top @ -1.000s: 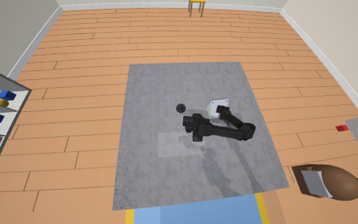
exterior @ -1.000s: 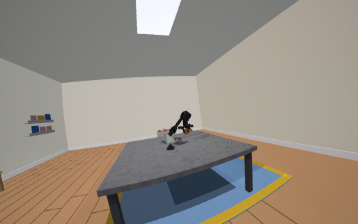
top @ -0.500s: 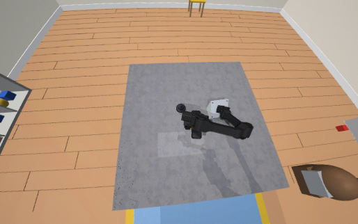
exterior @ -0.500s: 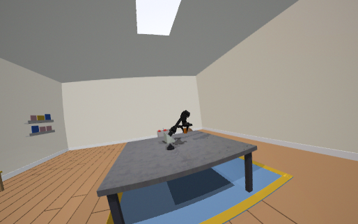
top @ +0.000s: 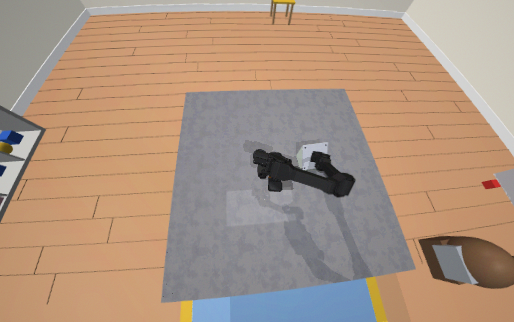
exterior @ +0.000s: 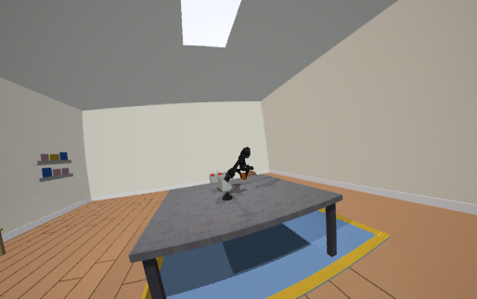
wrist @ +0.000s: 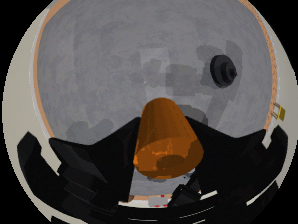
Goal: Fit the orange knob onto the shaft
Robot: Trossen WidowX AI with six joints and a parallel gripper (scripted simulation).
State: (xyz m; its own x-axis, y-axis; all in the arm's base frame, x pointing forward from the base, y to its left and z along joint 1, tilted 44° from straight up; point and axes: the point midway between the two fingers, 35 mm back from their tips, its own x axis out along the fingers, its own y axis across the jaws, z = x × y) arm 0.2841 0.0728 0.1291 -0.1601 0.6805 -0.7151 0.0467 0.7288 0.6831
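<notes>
My gripper tip is now 18 cm to the left of the dark round pedestal, 11 cm above it and 6 cm short of it. The rest, counted from my gripper tip: orange knob: 2 cm above.
</notes>
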